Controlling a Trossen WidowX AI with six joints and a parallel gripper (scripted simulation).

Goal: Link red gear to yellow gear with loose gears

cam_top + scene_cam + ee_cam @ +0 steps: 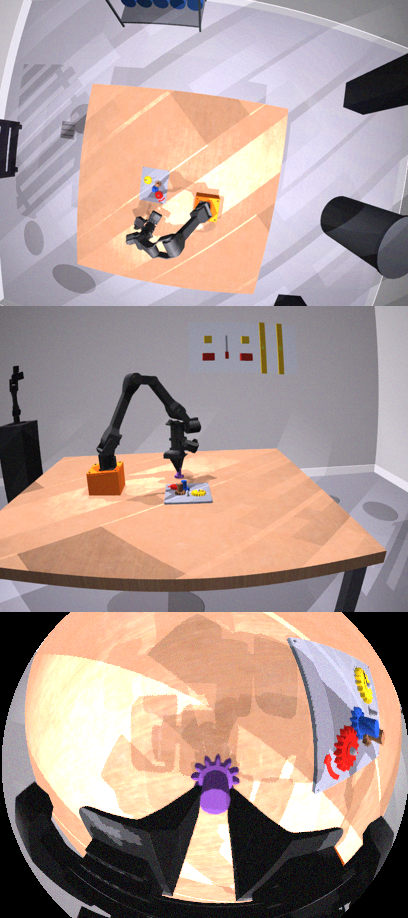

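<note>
Right now the brown gear is 23 cm to the right of my gripper tip, 3 cm ahead of it and 1 cm below it. Round my gripper tip: purple gear: 1 cm below; red arrow: 13 cm to the right, 2 cm below, 1 cm behind; red gear: 16 cm to the right, 1 cm below, 1 cm ahead.
</note>
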